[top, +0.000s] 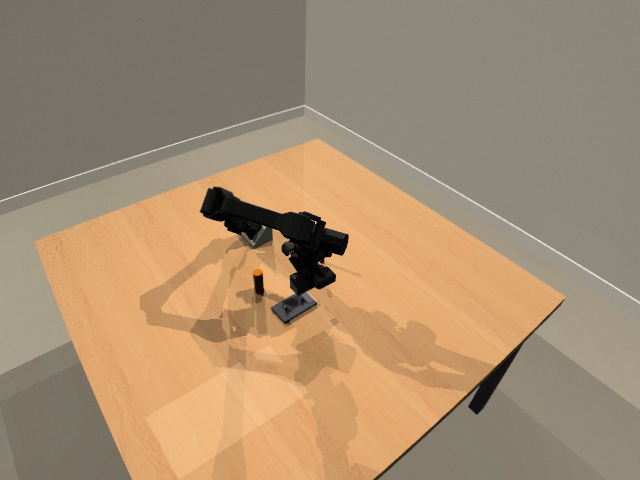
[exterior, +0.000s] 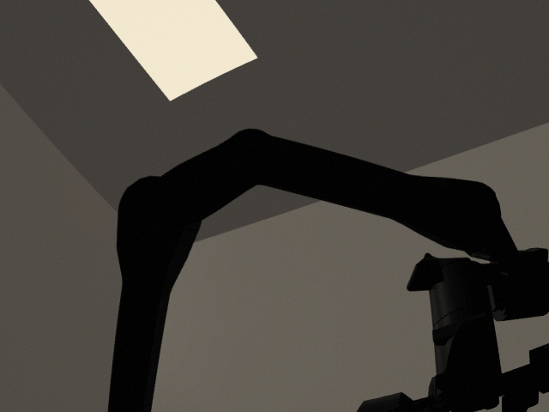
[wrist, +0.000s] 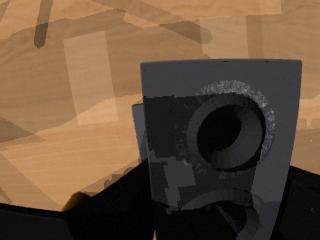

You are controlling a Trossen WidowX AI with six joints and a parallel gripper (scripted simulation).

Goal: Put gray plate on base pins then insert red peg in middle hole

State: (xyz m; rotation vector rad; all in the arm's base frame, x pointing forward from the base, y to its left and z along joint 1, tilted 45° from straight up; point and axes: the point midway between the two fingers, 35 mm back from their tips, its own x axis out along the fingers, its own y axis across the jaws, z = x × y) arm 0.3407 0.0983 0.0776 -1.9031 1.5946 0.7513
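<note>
My gripper tip is now 8 cm above the dark base and 4 cm to the left of it. Round my gripper tip: orange cylinder 11 cm to the right, 11 cm behind, 4 cm below; then red peg 13 cm to the left, 13 cm behind, 4 cm below; then gray plate 3 cm above.
</note>
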